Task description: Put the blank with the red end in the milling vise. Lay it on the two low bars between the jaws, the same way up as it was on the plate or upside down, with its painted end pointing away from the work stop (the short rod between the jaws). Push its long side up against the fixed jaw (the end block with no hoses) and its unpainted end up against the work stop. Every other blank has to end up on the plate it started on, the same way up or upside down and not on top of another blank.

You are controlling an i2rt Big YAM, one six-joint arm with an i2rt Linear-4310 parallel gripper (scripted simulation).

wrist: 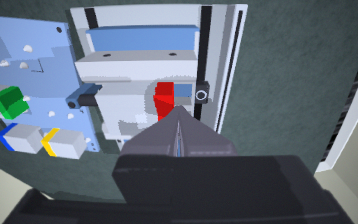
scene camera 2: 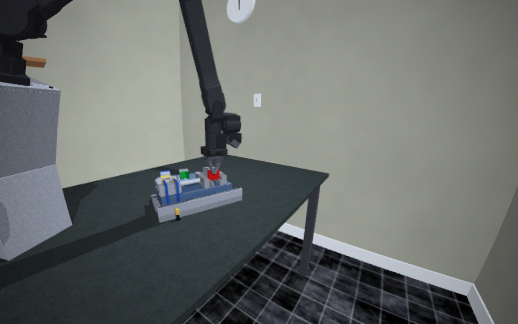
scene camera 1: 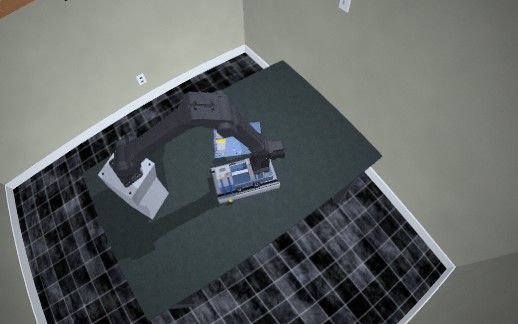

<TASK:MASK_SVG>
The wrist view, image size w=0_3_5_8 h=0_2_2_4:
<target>gripper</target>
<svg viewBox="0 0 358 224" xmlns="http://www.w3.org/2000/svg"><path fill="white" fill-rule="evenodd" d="M354 223L332 193L321 187L299 156L238 156L232 141L191 116L182 105L175 106L167 116L126 141L121 149L112 172L112 177L126 202L135 204L48 199L36 188L27 190L2 224Z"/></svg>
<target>yellow-ended blank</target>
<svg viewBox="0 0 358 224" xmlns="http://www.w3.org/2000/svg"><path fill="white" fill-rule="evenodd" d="M41 140L50 156L79 159L87 147L85 137L81 131L53 128Z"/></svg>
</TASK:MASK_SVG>
